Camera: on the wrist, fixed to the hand. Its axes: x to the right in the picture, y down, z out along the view.
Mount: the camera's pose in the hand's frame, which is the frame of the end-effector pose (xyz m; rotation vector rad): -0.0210 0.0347 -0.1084 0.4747 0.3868 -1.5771
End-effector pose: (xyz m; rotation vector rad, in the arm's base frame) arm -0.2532 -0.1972 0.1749 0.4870 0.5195 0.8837
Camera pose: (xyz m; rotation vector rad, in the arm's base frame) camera -0.3508 -0.1757 0.1165 0.1888 1.2109 -0.7034
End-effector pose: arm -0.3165 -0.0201 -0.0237 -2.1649 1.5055 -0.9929
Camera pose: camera -0.4202 -0.0013 0.0241 2.3435 0.6782 1.7596
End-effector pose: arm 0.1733 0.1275 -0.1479 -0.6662 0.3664 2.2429
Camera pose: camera 0.1978 0.0432 -0.2234 -0.7131 0.3361 0.5058
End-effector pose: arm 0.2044 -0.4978 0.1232 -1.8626 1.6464 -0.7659
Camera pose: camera 0.1007 -0.4833 0.1725 -2.4161 -0.2824 -1.9259
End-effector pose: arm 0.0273 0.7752 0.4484 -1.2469 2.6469 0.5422
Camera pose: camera 0.0145 0.7680 0.5632 -2.6602 1.0203 -0.5708
